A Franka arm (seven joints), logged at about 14 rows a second.
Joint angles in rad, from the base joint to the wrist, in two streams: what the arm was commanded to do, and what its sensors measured. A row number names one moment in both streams.
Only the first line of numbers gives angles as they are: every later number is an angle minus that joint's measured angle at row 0.
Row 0, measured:
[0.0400 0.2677 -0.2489 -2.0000 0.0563 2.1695 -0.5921]
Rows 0 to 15, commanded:
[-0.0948 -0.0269 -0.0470 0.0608 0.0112 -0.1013 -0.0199]
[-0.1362 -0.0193 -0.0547 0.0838 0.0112 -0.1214 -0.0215]
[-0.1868 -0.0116 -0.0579 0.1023 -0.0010 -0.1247 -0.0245]
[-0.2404 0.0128 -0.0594 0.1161 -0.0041 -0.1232 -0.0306]
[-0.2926 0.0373 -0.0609 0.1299 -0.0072 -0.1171 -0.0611]
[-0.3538 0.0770 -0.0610 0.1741 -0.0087 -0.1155 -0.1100]
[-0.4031 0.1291 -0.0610 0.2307 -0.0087 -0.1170 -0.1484]
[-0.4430 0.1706 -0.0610 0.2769 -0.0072 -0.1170 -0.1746]
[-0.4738 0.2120 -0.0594 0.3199 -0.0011 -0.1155 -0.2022]
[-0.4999 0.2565 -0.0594 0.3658 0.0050 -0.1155 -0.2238]
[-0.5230 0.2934 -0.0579 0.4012 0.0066 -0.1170 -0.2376]
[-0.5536 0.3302 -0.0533 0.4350 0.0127 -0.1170 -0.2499]
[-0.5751 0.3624 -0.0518 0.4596 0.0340 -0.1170 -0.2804]
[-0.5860 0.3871 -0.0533 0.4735 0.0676 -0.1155 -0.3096]
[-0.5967 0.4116 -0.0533 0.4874 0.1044 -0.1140 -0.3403]
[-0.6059 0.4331 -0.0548 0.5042 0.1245 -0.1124 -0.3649]
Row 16, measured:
[-0.5746 0.3772 -0.0660 0.4312 0.0772 -0.0965 -0.3084]
